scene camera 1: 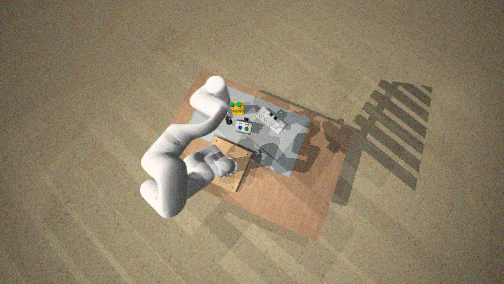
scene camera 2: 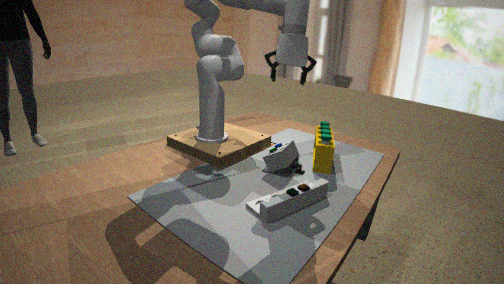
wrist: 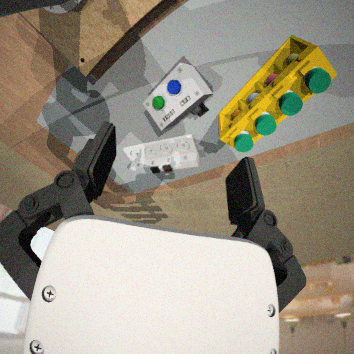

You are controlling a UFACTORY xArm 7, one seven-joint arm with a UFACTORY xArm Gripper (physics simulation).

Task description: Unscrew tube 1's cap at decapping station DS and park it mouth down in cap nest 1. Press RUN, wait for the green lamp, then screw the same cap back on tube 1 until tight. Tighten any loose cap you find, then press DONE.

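Frame: origin at the arm's base, x right, y back, z down, level; metres.
Seen in the pictures: gripper, fingertip midpoint: (scene camera 1: 228, 115) (scene camera 2: 287, 82) (wrist: 177, 152); arm's base, link origin: (scene camera 2: 212, 137).
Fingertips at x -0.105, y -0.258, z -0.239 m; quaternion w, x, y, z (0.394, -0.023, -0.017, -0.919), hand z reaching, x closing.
Observation:
Offsets run from my fingertips to a thing's top centre. "spot": to the spot under its first point. Level surfaces: height alone.
My gripper (scene camera 2: 288, 80) (wrist: 177, 152) is open and empty, high above the table. The yellow rack {dx -0.096, dy -0.113, dz +0.169 m} (scene camera 2: 323, 157) (wrist: 226, 131) holds tubes upright; green caps {dx -0.028, dy -0.150, dz +0.151 m} (wrist: 243, 141) {dx -0.073, dy -0.125, dz +0.151 m} (wrist: 265, 124) {dx -0.119, dy -0.101, dz +0.151 m} (wrist: 290, 103) {dx -0.165, dy -0.076, dz +0.151 m} (wrist: 317, 80) top them. Whether any cap is loose cannot be told. The white cap-nest block {dx +0.216, dy -0.181, dz +0.218 m} (scene camera 1: 270, 119) (scene camera 2: 295, 201) (wrist: 166, 152) lies beside the button box, its nests showing no caps; a dark green and a brown lamp square sit on its side, neither brightly lit. The sloped button box {dx +0.065, dy -0.044, dz +0.188 m} (scene camera 1: 243, 127) (scene camera 2: 281, 158) (wrist: 192, 85) has a blue button {dx +0.049, dy -0.017, dz +0.197 m} (wrist: 174, 86) and a green button {dx +0.092, dy -0.029, dz +0.197 m} (wrist: 158, 102).
The arm's wooden base board (scene camera 1: 239, 182) (scene camera 2: 219, 158) stands beside the grey mat {dz +0.271 m} (scene camera 1: 295, 159) (scene camera 2: 200, 220). A small black fixture {spot: dx +0.051, dy -0.109, dz +0.257 m} (scene camera 2: 299, 168) (wrist: 201, 109) is at the button box's foot, near the yellow rack. A person stands at the far left in scene camera 2.

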